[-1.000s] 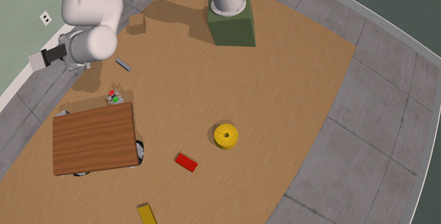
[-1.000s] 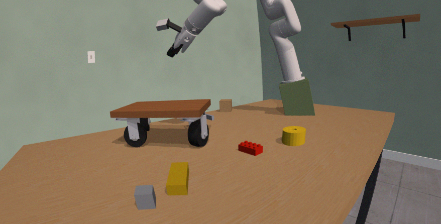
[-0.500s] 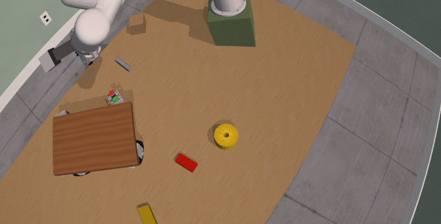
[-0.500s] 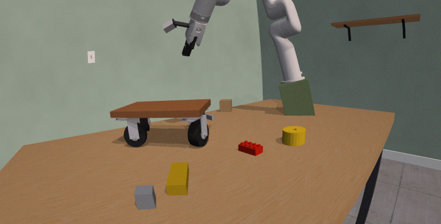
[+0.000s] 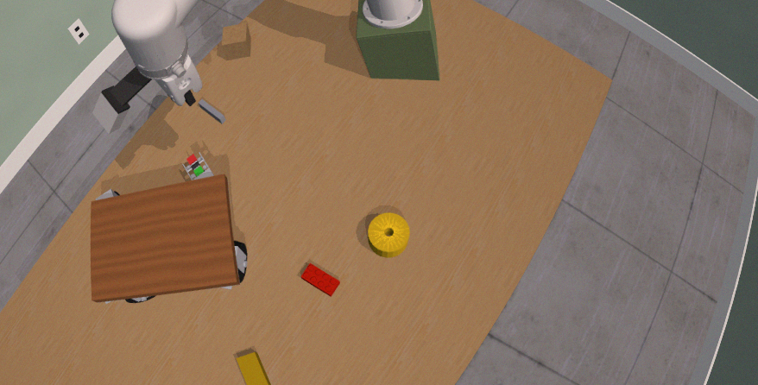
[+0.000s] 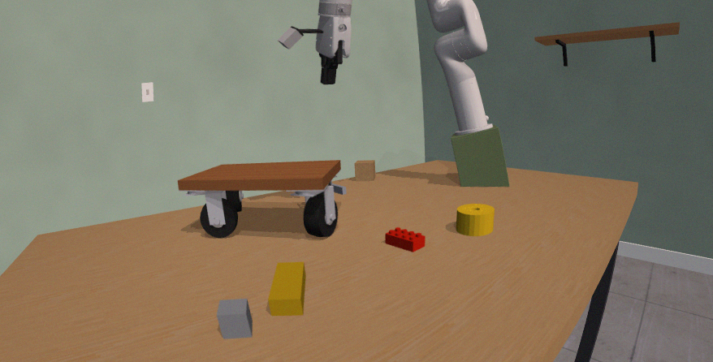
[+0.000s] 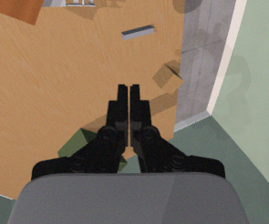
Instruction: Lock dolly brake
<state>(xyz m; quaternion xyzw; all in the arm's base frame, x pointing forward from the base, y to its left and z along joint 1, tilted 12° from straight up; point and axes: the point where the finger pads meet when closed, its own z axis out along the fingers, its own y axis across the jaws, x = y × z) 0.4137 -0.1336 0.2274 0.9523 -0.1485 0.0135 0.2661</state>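
The brake pedal is 240 mm below my hand, 30 mm to the right of it and 30 mm ahead of it. Also, from my hand: grey bar (310 mm below, 120 mm to the right, 110 mm behind); then red toy brick (300 mm below, 280 mm to the left, 100 mm ahead); then wooden cube (290 mm below, 290 mm behind, 170 mm to the right).
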